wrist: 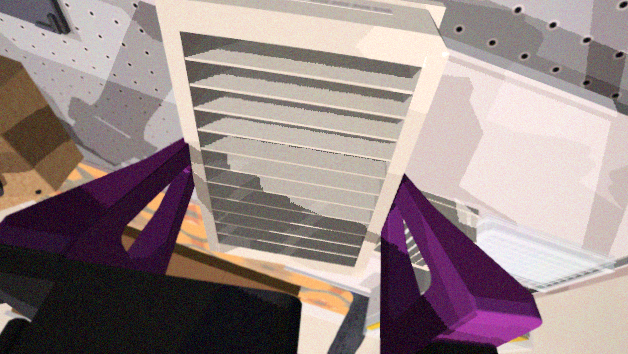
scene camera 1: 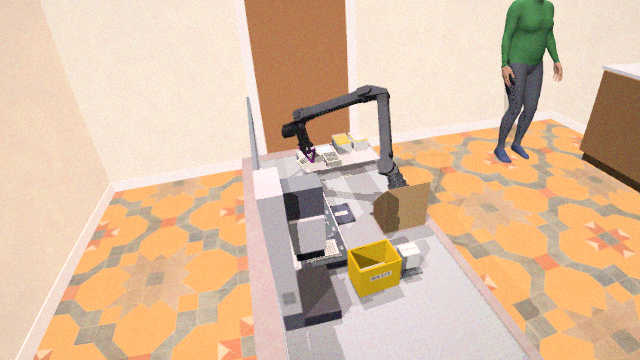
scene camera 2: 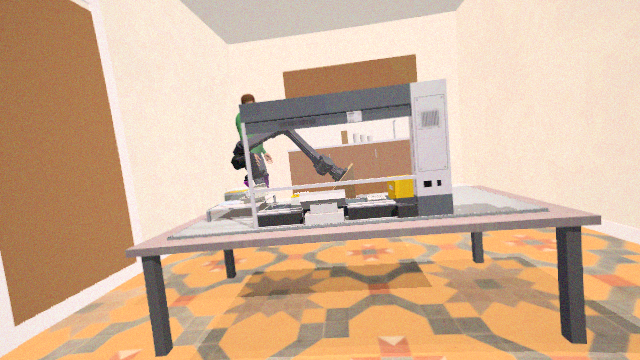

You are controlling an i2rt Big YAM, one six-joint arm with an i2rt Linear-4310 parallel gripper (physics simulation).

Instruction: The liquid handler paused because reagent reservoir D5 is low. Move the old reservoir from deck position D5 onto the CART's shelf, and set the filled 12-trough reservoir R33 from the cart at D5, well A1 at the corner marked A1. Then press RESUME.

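Where they show: gripper, fingertip midpoint: (wrist: 296,159) (scene camera 1: 310,160); arm's base, origin of the base link: (scene camera 1: 399,192).
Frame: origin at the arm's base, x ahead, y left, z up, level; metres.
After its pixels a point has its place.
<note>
My gripper (scene camera 1: 310,156) {x 0.376, y -0.392, z -0.003 m} (scene camera 2: 257,184) {x 0.376, y -0.392, z -0.003 m} (wrist: 296,159) {x 0.376, y -0.392, z -0.003 m} is shut on a cream trough reservoir, the old reservoir (scene camera 1: 303,161) {x 0.415, y -0.388, z -0.003 m} (wrist: 295,125) {x 0.397, y -0.385, z -0.002 m}, gripped by its long sides. Its troughs look empty. It is over or at the left end of the cart (scene camera 1: 367,156) {x 0.035, y -0.517, z -0.083 m} (scene camera 2: 220,213) (wrist: 540,160) {x 0.378, y -0.545, z -0.083 m}; whether it touches the shelf cannot be told. Another trough reservoir (scene camera 1: 331,159) {x 0.255, y -0.469, z -0.053 m} (wrist: 445,206) {x 0.299, y -0.532, z -0.076 m} stands on the cart beside it, partly behind the right finger in the wrist view. The liquid handler (scene camera 1: 272,220) {x 0.502, y 0.531, z 0.336 m} (scene camera 2: 325,107) {x 0.598, y 0.052, z 0.352 m} stands along the table. Position D5, mark A1 and RESUME cannot be made out.
Yellow-topped box (scene camera 1: 341,142) {x 0.177, y -0.601, z -0.015 m} and a similar pale box stand at the cart's back. A clear lidded plate (wrist: 545,250) {x 0.312, y -0.627, z -0.069 m} is on the cart. A yellow waste bin (scene camera 1: 375,280) {x 0.202, y 0.415, z -0.076 m} (scene camera 2: 401,189) {x 0.279, y 0.347, z -0.064 m}, white box (scene camera 1: 409,254) {x 0.059, y 0.346, z -0.039 m}, brown panel (scene camera 1: 407,210) {x -0.019, y 0.073, z -0.050 m} and dark pad (scene camera 1: 342,213) {x 0.253, y -0.068, z -0.135 m} stand or lie before the handler.
</note>
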